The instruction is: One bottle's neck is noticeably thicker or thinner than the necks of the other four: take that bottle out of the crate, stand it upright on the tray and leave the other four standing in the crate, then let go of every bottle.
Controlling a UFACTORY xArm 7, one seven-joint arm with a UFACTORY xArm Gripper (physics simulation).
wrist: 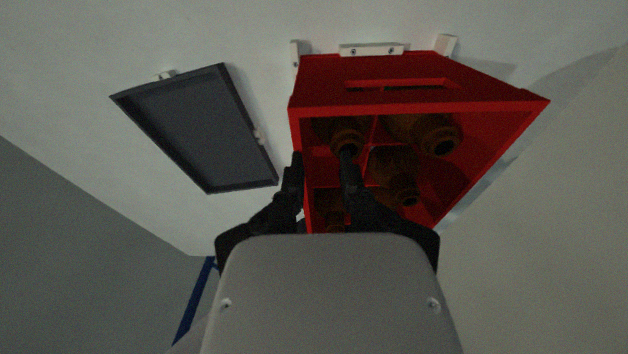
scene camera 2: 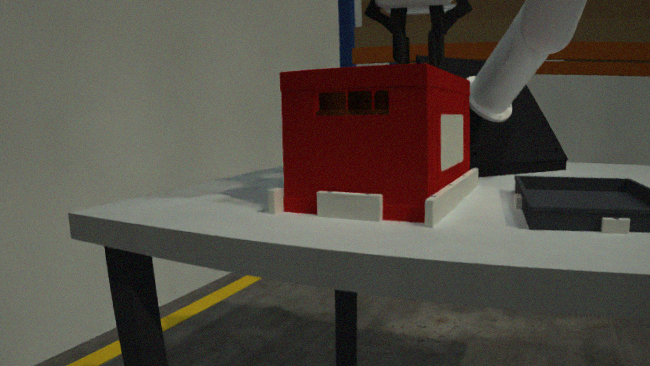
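Where they show: gripper, fingertip midpoint: [wrist: 321, 162]; arm's base, origin of the base link: [scene camera 2: 486, 99].
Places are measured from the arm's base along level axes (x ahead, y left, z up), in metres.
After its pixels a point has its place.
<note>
The red crate [scene camera 2: 350, 155] @(x 0.538, y 0.100, z -0.079 m) [wrist: 415, 106] @(x 0.535, y 0.104, z 0.023 m) stands on the table. In the wrist view, brown bottles stand inside it: one at the near left [wrist: 346, 136] @(x 0.489, y 0.133, z 0.006 m), one at the near right [wrist: 442, 137] @(x 0.516, y 0.052, z 0.010 m), one in the middle [wrist: 400, 172] @(x 0.441, y 0.025, z -0.026 m) and one farther back at the left [wrist: 330, 205] @(x 0.333, y 0.086, z -0.031 m), partly hidden. Another may be behind the right finger; I cannot tell which neck differs. The dark grey tray [scene camera 2: 590, 200] @(x 0.278, y 0.314, z -0.147 m) [wrist: 200, 125] @(x 0.350, y 0.342, z -0.147 m) holds no bottle in the wrist view. My gripper [scene camera 2: 418, 55] @(x 0.469, y 0.150, z 0.025 m) [wrist: 321, 162] @(x 0.469, y 0.150, z 0.025 m) is partly open and empty, pointing down above the crate's tray-side wall, its right finger overlapping the near-left bottle's mouth in view.
White blocks [scene camera 2: 350, 206] @(x 0.547, y 0.108, z -0.137 m) [wrist: 371, 49] @(x 0.545, y 0.105, z -0.122 m) border the crate's foot, and smaller ones touch the tray's sides. A black sloped stand [scene camera 2: 520, 145] @(x 0.002, y 0.084, z -0.096 m) is behind the crate beside the white arm [scene camera 2: 520, 50] @(x 0.094, y 0.126, z 0.090 m). A blue post [scene camera 2: 346, 35] [wrist: 192, 300] stands beyond the table [scene camera 2: 225, 230] @(x 0.676, y 0.045, z -0.152 m).
</note>
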